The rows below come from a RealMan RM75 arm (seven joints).
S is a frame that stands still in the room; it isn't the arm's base.
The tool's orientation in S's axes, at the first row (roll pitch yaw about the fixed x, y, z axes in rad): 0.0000 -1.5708 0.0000
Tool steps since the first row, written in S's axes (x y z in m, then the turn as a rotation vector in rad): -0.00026 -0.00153 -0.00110 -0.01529 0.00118 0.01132; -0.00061 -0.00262 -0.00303 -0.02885 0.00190 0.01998; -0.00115 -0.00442 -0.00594 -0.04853 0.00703 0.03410; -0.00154 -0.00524 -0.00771 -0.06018 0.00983 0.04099; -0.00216 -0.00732 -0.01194 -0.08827 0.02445 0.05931; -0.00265 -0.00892 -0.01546 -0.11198 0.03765 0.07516
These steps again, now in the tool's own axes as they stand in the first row. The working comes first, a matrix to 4 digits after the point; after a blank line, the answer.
The tool's axes in the first row as the columns of a matrix, in S's axes (used below as rounded here):
0.0000 0.0000 -1.0000
0.0000 1.0000 0.0000
1.0000 0.0000 0.0000

-0.00110 -0.00153 0.00026 0.01132 0.00118 0.01529; -0.00303 -0.00262 0.00061 0.01998 0.00190 0.02885; -0.00594 -0.00442 0.00115 0.03410 0.00703 0.04853; -0.00771 -0.00524 0.00154 0.04099 0.00983 0.06018; -0.01194 -0.00732 0.00216 0.05931 0.02445 0.08827; -0.01546 -0.00892 0.00265 0.07516 0.03765 0.11198
